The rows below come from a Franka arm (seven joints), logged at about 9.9 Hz.
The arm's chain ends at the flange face. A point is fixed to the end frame.
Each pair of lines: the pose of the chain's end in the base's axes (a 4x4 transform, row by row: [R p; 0 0 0 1], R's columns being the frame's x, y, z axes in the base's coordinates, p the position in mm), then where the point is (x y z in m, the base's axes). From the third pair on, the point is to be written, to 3 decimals.
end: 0.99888 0.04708 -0.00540 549.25; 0.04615 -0.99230 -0.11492 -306.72; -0.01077 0.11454 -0.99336 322.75; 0 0 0 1
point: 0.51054 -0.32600 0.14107
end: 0.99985 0.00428 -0.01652 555.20; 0.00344 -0.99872 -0.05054 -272.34; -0.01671 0.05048 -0.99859 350.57; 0 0 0 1
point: 0.51457 -0.27822 0.16838
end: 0.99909 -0.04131 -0.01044 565.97; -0.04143 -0.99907 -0.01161 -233.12; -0.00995 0.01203 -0.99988 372.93; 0 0 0 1
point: 0.527 -0.230 0.190
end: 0.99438 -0.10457 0.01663 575.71; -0.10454 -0.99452 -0.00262 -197.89; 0.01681 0.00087 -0.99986 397.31; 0 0 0 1
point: 0.542 -0.191 0.214
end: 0.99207 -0.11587 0.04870 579.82; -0.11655 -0.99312 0.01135 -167.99; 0.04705 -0.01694 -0.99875 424.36; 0 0 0 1
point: 0.552 -0.158 0.240
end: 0.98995 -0.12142 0.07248 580.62; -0.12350 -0.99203 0.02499 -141.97; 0.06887 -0.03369 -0.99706 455.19; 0 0 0 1
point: 0.557 -0.129 0.270
